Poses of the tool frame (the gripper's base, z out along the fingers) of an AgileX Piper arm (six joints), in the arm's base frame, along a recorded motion.
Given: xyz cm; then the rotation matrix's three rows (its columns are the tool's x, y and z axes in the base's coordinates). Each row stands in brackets.
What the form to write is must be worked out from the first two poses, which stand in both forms.
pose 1, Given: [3.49 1.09 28.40], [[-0.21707 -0.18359 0.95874], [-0.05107 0.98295 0.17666], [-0.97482 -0.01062 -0.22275]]
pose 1, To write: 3.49 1.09 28.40 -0.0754 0.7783 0.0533 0.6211
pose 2, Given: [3.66 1.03 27.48], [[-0.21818 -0.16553 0.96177], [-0.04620 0.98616 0.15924], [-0.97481 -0.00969 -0.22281]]
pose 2, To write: 3.66 1.03 27.48 -0.0680 0.7790 0.0480 0.6215
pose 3, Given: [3.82 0.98 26.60], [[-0.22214 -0.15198 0.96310], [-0.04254 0.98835 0.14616], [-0.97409 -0.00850 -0.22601]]
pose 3, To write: 3.82 0.98 26.60 -0.0623 0.7805 0.0441 0.6205
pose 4, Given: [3.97 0.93 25.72], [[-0.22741 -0.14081 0.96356], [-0.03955 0.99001 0.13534], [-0.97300 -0.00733 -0.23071]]
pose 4, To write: 3.97 0.93 25.72 -0.0576 0.7823 0.0409 0.6188
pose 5, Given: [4.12 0.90 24.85], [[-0.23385 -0.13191 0.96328], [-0.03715 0.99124 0.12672], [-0.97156 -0.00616 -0.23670]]
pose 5, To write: 4.12 0.90 24.85 -0.0539 0.7845 0.0384 0.6166
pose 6, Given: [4.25 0.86 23.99], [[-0.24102 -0.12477 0.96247], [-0.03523 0.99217 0.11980], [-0.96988 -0.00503 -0.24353]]
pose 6, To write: 4.25 0.86 23.99 -0.0508 0.7869 0.0365 0.6139
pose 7, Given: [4.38 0.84 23.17], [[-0.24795 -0.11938 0.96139], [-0.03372 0.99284 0.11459], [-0.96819 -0.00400 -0.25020]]
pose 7, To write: 4.38 0.84 23.17 -0.0485 0.7891 0.0350 0.6113
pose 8, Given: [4.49 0.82 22.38], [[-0.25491 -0.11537 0.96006], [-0.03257 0.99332 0.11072], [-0.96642 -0.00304 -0.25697]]
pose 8, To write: 4.49 0.82 22.38 -0.0467 0.7914 0.0340 0.6086
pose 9, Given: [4.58 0.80 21.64], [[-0.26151 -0.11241 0.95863], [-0.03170 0.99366 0.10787], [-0.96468 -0.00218 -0.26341]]
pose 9, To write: 4.58 0.80 21.64 -0.0454 0.7935 0.0333 0.6060
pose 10, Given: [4.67 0.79 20.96], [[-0.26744 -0.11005 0.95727], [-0.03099 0.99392 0.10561], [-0.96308 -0.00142 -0.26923]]
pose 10, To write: 4.67 0.79 20.96 -0.0443 0.7954 0.0327 0.6036
